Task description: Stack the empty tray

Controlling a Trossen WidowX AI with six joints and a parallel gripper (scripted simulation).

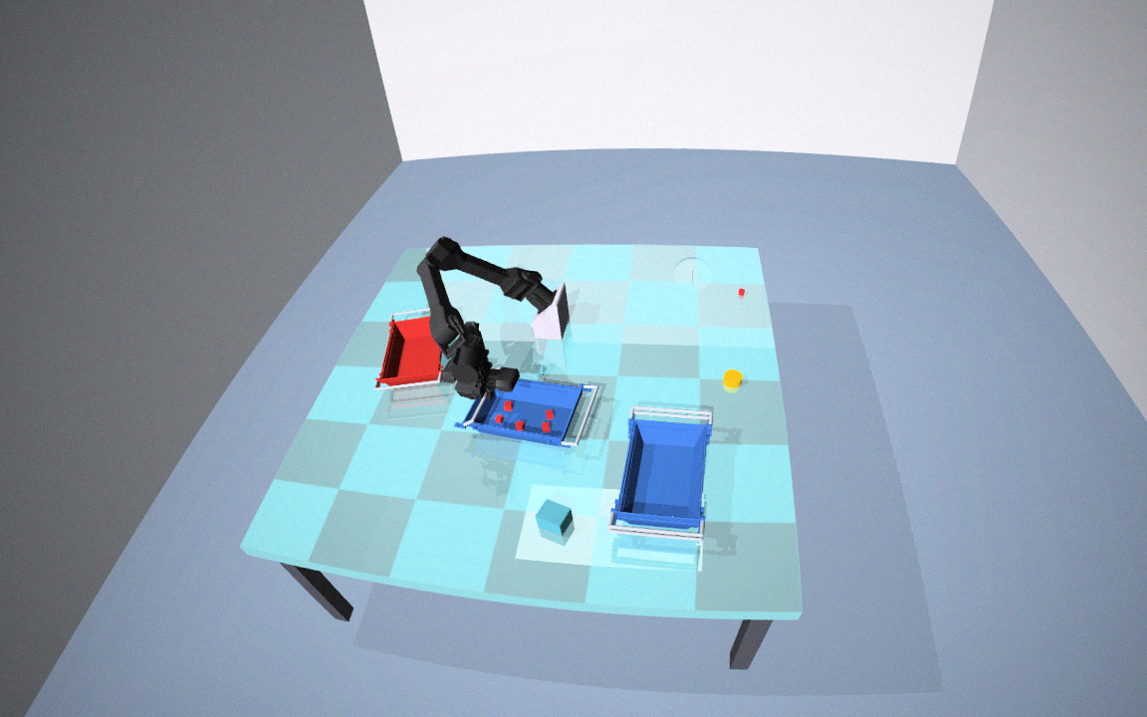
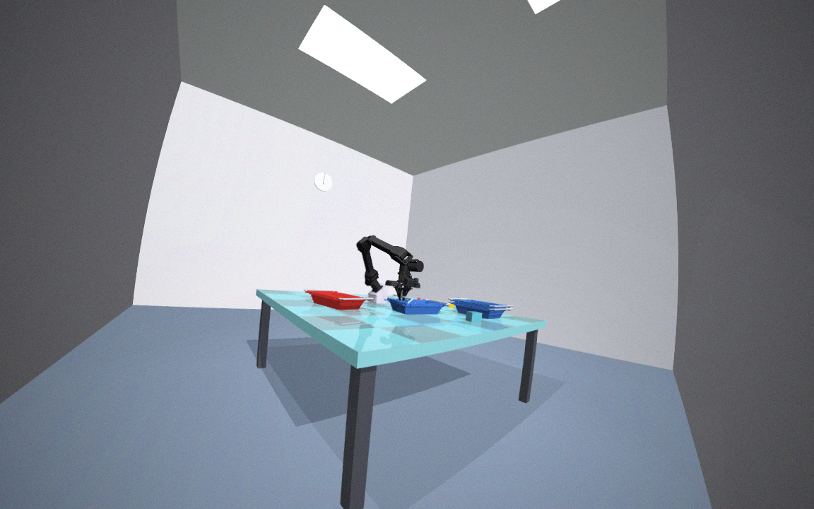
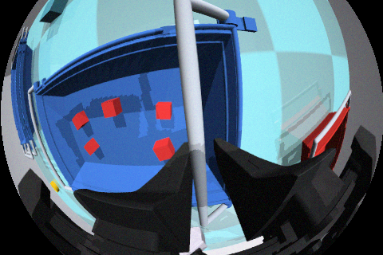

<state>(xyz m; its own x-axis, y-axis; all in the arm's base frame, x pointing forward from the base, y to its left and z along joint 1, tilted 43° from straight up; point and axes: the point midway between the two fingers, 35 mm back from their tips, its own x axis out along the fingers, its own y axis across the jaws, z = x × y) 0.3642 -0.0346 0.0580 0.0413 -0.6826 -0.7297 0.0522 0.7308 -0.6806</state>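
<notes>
The red tray lies 17 cm behind my gripper tip, 29 cm to the right of it and 2 cm below it. From my gripper tip the other things lie so: yellow disc: 20 cm behind, 60 cm to the left, 5 cm below; then teal cube: 28 cm ahead, 24 cm to the left, 4 cm below; then small red block: 59 cm behind, 62 cm to the left, 5 cm below.
</notes>
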